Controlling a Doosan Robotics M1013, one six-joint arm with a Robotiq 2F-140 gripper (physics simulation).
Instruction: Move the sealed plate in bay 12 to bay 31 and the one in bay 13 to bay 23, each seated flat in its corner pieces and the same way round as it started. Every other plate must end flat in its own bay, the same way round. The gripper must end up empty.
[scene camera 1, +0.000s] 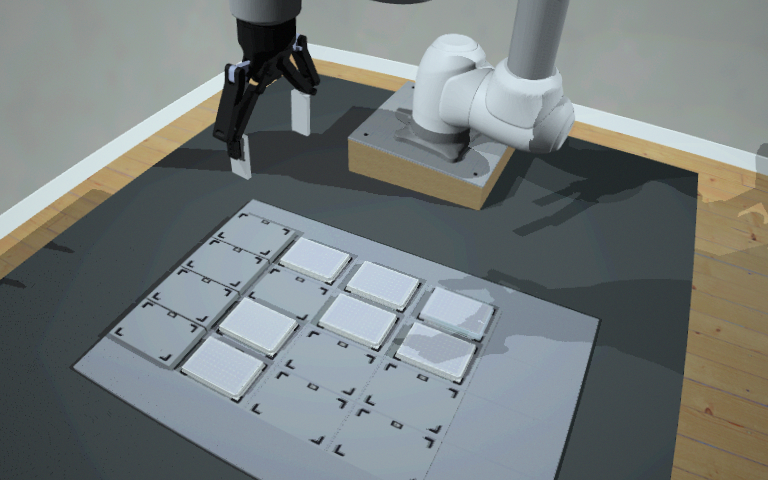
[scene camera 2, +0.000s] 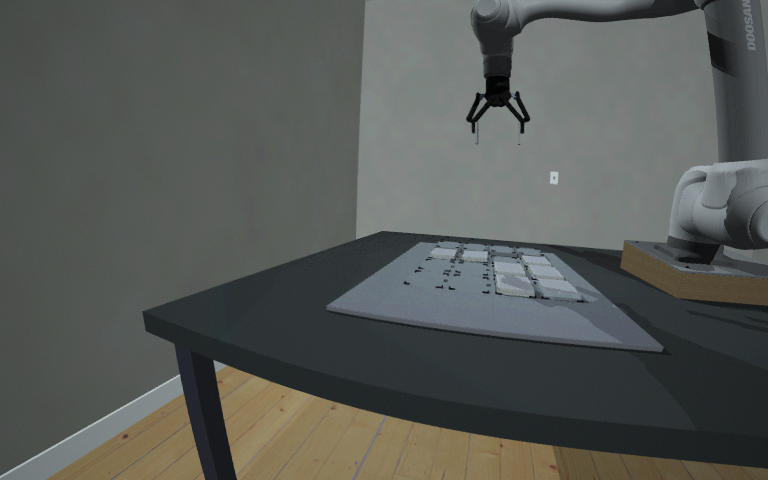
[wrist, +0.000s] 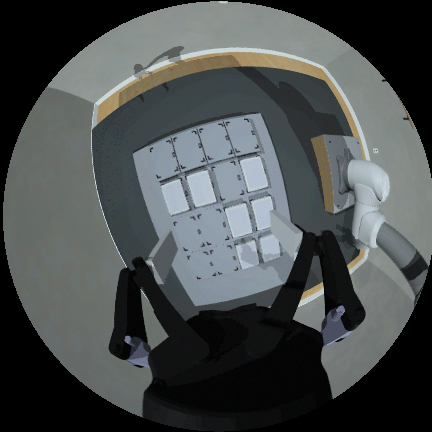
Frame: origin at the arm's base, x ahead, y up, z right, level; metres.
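Where they show: gripper, fingertip midpoint: (scene camera 1: 272, 152) (scene camera 2: 497, 144) (wrist: 221, 230); arm's base, link origin: (scene camera 1: 438, 135) (scene camera 2: 691, 256) (wrist: 347, 173).
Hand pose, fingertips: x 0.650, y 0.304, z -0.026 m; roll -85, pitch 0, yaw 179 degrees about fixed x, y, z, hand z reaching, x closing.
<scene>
Each offset is from my fingertips to the centre of the thing. "spot": to the spot under its first point. Level surfaces: height alone.
Seven white plates lie flat in bays of the grey board (scene camera 1: 543, 350) (scene camera 2: 453, 316) (wrist: 215, 295). In scene camera 1 the second strip from the left holds a far plate {dz +0.066, dx -0.155, dy -0.379 m} (scene camera 1: 315, 259) (wrist: 254, 173), then a bare bay {spot: dz +0.060, dx -0.054, dy -0.386 m} (scene camera 1: 288, 291) (wrist: 227, 180) and two plates {dz +0.048, dx +0.055, dy -0.377 m} (scene camera 1: 257, 325) {dz +0.039, dx +0.165, dy -0.379 m} (scene camera 1: 222, 366). The third strip holds two plates {dz -0.097, dx -0.169, dy -0.379 m} (scene camera 1: 383, 283) {dz -0.106, dx -0.062, dy -0.379 m} (scene camera 1: 357, 319) at its far end. The right strip holds a smoother plate {dz -0.261, dx -0.183, dy -0.379 m} (scene camera 1: 456, 311) (wrist: 270, 247) and another plate {dz -0.270, dx -0.076, dy -0.379 m} (scene camera 1: 436, 349). Bay numbers and seals cannot be told. My gripper (scene camera 1: 271, 144) (scene camera 2: 497, 138) (wrist: 221, 230) is open and empty, high above.
Four bare bays form the raised left strip {spot: dz +0.211, dx +0.071, dy -0.371 m} (scene camera 1: 192, 294) in scene camera 1. Two bare bays lie at the near end of the third strip, and two more in the right strip. The arm's wooden base block (scene camera 1: 407, 175) (scene camera 2: 651, 271) (wrist: 322, 175) stands on the dark table {dy -0.396 m} (scene camera 1: 640, 396) (scene camera 2: 396, 379).
</scene>
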